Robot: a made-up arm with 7 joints. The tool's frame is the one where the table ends. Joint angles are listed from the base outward.
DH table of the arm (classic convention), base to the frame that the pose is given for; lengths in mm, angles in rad. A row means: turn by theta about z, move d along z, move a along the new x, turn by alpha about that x. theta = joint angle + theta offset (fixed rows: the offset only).
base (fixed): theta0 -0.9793, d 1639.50, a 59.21, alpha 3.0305
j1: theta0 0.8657, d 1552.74, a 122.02, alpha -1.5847
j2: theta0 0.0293, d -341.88, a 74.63, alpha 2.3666
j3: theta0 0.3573, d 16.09, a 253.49, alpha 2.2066
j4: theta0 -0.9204, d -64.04, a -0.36, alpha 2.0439
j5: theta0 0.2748, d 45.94, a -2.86, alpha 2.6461
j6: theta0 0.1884, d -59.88, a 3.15, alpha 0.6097
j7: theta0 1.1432, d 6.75, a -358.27, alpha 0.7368
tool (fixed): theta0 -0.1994, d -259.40, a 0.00, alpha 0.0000
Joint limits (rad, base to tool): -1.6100..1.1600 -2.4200..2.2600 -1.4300..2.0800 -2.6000..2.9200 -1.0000..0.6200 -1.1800..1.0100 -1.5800..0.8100
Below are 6 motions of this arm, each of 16 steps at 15 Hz.
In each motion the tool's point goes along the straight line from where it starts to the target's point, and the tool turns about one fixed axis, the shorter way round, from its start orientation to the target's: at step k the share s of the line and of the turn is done. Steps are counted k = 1, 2, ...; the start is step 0. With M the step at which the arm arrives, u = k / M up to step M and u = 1 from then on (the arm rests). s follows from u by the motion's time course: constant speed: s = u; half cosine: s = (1 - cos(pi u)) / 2; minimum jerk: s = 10 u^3 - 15 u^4 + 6 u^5.
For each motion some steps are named. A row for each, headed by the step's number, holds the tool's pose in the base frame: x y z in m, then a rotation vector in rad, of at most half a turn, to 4 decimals.
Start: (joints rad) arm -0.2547 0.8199 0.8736 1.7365 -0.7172 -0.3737 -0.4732
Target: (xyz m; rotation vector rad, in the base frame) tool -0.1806 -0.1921 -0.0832 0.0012 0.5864 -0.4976
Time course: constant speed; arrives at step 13
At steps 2, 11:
2: -0.2925 -0.2041 -0.0158 0.2480 0.5710 -0.8859
11: -0.2009 -0.1943 -0.0709 0.0455 0.5852 -0.5686

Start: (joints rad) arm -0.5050 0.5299 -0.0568 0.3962 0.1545 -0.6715 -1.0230
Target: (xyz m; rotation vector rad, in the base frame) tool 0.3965 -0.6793 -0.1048 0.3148 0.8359 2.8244
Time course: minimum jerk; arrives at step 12
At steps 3, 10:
3: 0.1630 -0.5399 -0.3062 -1.2786 -0.7122 -2.3547
10: 0.3873 -0.6738 -0.1128 0.3608 0.8412 2.8402

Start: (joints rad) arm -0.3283 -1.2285 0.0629 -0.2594 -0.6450 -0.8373 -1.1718
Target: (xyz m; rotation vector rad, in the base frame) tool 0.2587 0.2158 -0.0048 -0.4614 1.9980 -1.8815
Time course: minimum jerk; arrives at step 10
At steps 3, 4, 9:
3: 0.3011 0.1850 -0.0786 -0.6144 2.0265 -1.9058
4: 0.2933 0.1906 -0.0650 -0.5859 2.0216 -1.9017
9: 0.2591 0.2155 -0.0056 -0.4629 1.9983 -1.8818

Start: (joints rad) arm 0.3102 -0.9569 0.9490 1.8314 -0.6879 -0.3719 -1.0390
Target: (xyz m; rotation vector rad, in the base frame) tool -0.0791 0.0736 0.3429 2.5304 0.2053 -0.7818
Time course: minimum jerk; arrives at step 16
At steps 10, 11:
10: -0.0704 0.0527 0.3236 2.4082 0.3880 -0.9286
11: -0.0734 0.0599 0.3303 2.4525 0.3255 -0.8790

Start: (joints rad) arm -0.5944 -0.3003 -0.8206 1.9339 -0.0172 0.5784 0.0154
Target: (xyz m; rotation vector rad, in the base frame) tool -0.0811 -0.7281 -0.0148 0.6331 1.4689 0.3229
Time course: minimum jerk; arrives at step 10
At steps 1, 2, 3, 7, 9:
1: 0.2449 -0.7711 0.3017 -0.2003 1.5594 0.5174
2: 0.2287 -0.7690 0.2860 -0.1582 1.5589 0.5088
3: 0.1941 -0.7644 0.2524 -0.0687 1.5563 0.4901
7: -0.0275 -0.7352 0.0373 0.4982 1.4952 0.3579
9: -0.0783 -0.7285 -0.0121 0.6260 1.4704 0.3248

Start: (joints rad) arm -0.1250 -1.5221 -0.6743 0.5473 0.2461 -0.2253 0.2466
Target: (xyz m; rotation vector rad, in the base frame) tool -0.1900 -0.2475 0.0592 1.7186 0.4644 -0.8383
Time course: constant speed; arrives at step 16
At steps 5, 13, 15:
5: -0.0618 -0.1974 0.1278 1.3776 1.1475 -0.8637
13: -0.1550 -0.2338 0.0779 1.6384 0.6565 -0.8521
15: -0.1783 -0.2429 0.0654 1.6930 0.5289 -0.8435

